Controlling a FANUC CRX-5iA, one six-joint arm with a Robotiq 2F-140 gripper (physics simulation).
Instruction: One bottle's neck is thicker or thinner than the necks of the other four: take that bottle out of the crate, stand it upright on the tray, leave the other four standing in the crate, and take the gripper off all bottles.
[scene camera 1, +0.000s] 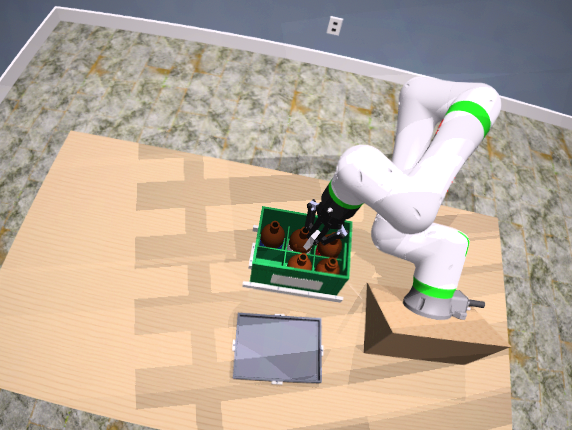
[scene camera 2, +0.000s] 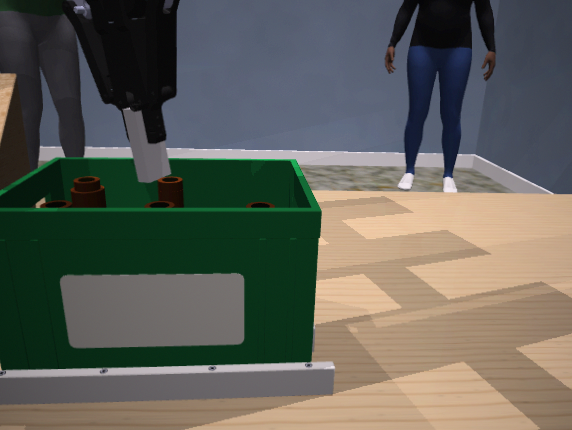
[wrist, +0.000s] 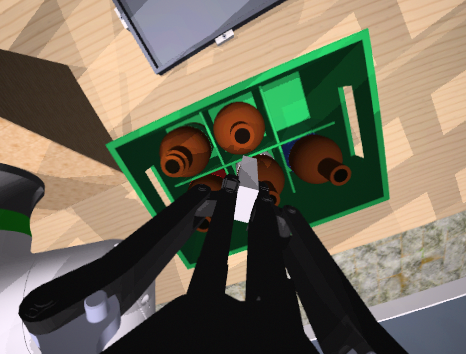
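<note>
A green crate holds five brown bottles, all upright. In scene camera 1 they stand at the back left, back middle, back right, front middle and front right. My gripper is shut with nothing between the fingers. Its tips hang at rim height over the back middle bottle, just beside that bottle's neck. The arm hides part of two bottles in the wrist view. The grey tray lies in front of the crate.
One crate cell has no bottle in it. The robot's wooden pedestal stands to the right of the tray. A person stands on the floor beyond the table.
</note>
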